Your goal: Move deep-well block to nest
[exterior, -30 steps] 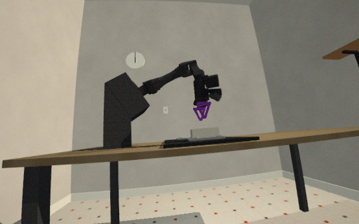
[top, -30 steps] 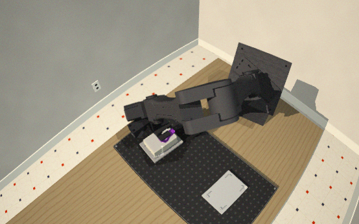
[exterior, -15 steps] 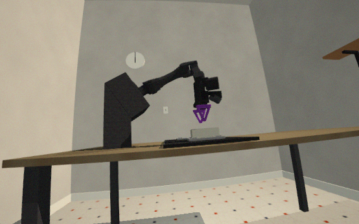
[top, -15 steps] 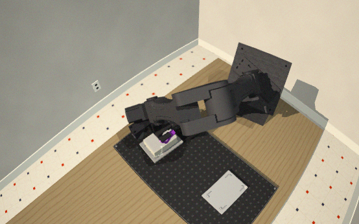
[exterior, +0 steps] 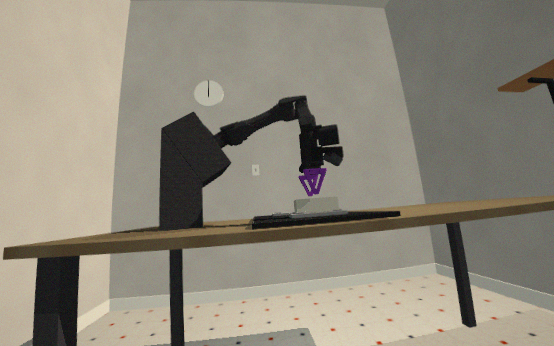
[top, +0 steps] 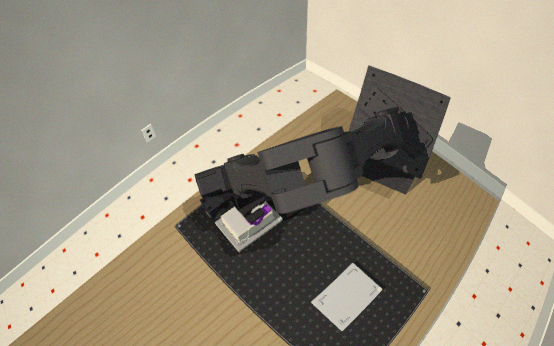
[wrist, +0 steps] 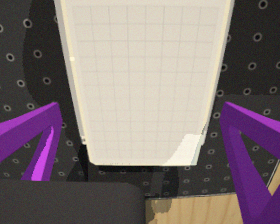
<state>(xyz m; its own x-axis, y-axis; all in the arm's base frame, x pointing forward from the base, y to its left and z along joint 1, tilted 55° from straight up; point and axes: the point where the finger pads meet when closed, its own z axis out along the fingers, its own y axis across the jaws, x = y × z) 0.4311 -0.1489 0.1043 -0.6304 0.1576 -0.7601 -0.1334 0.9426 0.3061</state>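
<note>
Right now the cream 96-well deep-well block is 40 mm below my hand.
</note>
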